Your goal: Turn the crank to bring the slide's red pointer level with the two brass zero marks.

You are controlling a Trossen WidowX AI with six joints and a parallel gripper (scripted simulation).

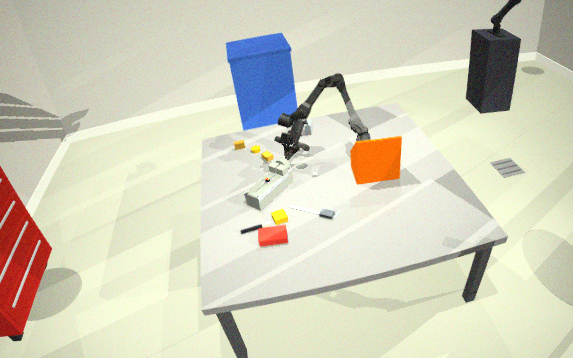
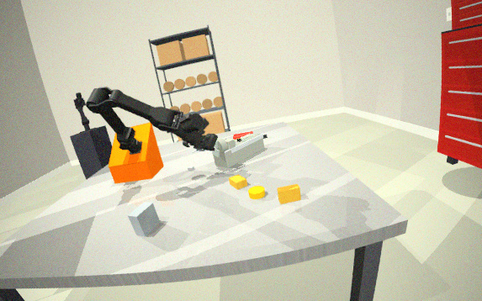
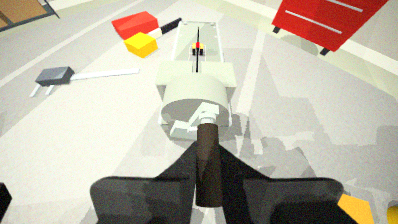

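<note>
Now: gripper tip 1 cm past the dark brown crank handle, 1 cm to the left of it and 3 cm below it. Round my gripper tip: yellow block 6 cm ahead, 33 cm to the left, 8 cm below; then grey cube 16 cm behind, 39 cm to the right, 6 cm below; then red pointer 10 cm ahead, 14 cm to the left, 1 cm below.
</note>
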